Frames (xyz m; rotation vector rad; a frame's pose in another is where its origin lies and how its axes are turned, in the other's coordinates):
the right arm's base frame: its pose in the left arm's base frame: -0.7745 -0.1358 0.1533 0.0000 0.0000 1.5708
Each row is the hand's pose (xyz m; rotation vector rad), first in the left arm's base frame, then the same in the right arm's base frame.
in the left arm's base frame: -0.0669 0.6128 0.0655 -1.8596 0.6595 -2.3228
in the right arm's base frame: 0.7486 -0.7076 -0.0878 0.6711 -1.4088 1.3791
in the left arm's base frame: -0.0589 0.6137 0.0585 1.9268 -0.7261 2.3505
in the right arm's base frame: 0.7495 -0.7156 -0.0948 0.6464 -1.4283 1.2514
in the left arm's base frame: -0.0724 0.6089 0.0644 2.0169 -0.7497 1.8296
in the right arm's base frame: 0.7447 -0.7021 -0.0889 0.7372 -1.6094 0.8016
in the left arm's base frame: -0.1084 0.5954 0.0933 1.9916 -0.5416 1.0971
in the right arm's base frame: 0.7312 -0.6661 -0.0600 0.9427 -1.6470 0.0670
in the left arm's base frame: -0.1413 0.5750 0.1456 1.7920 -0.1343 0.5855
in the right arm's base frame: 0.7108 -0.6332 -0.0077 1.1693 -1.3587 -0.5505
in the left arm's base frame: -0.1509 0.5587 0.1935 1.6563 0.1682 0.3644
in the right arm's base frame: 0.6945 -0.6236 0.0402 1.3322 -1.0866 -0.8224
